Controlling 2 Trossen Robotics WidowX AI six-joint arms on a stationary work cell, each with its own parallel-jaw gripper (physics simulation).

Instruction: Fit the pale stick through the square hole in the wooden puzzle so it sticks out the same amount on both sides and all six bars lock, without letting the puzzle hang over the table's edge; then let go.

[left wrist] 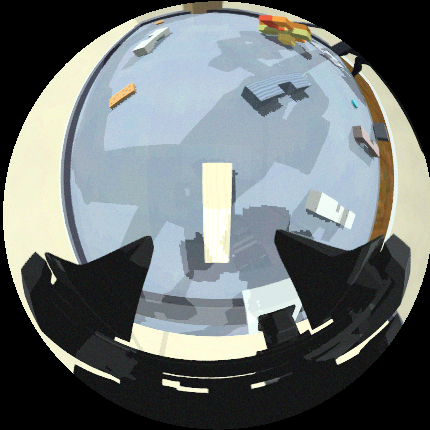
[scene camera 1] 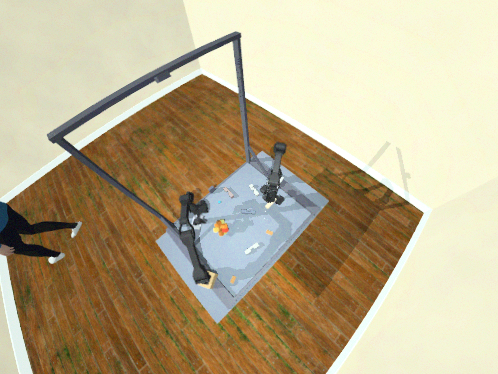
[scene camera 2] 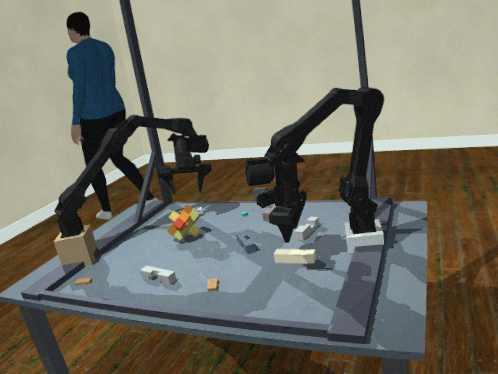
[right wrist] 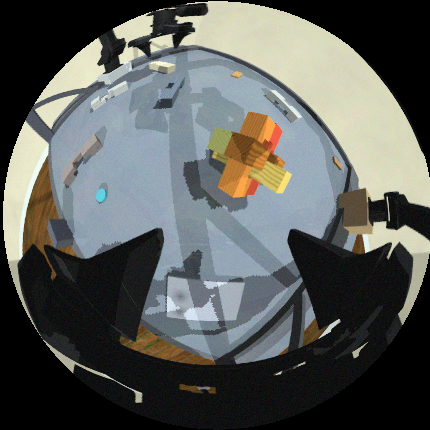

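Where they show: left gripper, fingertip midpoint: [left wrist: 213, 239] [scene camera 2: 291, 235] [right wrist: 162, 51]; right gripper, fingertip midpoint: [scene camera 1: 207, 217] [scene camera 2: 187, 193] [right wrist: 228, 235]; left arm's base, origin of the base link: [left wrist: 275, 318] [scene camera 2: 363, 228] [right wrist: 112, 68]; right arm's base, origin of the base link: [scene camera 1: 205, 278] [scene camera 2: 72, 232] [right wrist: 370, 211].
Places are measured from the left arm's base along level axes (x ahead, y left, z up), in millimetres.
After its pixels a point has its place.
The pale stick [scene camera 1: 270, 205] @[x 222, y 74, z -25 mm] [scene camera 2: 295, 256] @[x 194, y 80, z -29 mm] [left wrist: 217, 212] @[x 202, y 63, z -22 mm] [right wrist: 162, 66] @[x 224, y 46, z -26 mm] lies flat on the table at the right in scene camera 2. My left gripper [scene camera 2: 287, 231] @[x 199, y 68, z 31 mm] [left wrist: 213, 239] @[x 199, y 68, z 31 mm] is open and empty, pointing down above the stick, which shows lengthwise between and beyond its fingers in the left wrist view. The wooden puzzle [scene camera 1: 221, 228] @[x 582, y -144, z 3 mm] [scene camera 2: 184, 223] [left wrist: 284, 30] [right wrist: 250, 155] @[x 569, y -184, z 48 mm], of orange, red and yellow-green bars, sits tilted on the table, away from the edges. Its square hole cannot be made out. My right gripper [scene camera 2: 187, 191] @[x 581, y -261, z 69 mm] [right wrist: 228, 235] @[x 581, y -261, z 69 mm] is open and empty, raised above the table behind the puzzle in scene camera 2.
A blue-grey notched bar [scene camera 2: 246, 242] @[x 345, y -18, z -22 mm] [left wrist: 275, 90] @[x 337, y -32, z -22 mm] lies between puzzle and stick. A light notched bar [scene camera 2: 307, 228] @[x 164, y -88, z -26 mm] [left wrist: 330, 208] @[x 178, y -90, z -22 mm] lies behind the stick, another white one [scene camera 2: 159, 275] @[x 569, y 145, z -25 mm] near the front. An orange domino [scene camera 2: 213, 285] @[x 406, y 183, z -42 mm] [left wrist: 122, 95] @[x 404, y 167, z -42 mm], brownish bar [right wrist: 82, 160] @[x 295, y -286, z -35 mm] and cyan disc [right wrist: 101, 195] @[x 406, y -307, z -42 mm] lie around.
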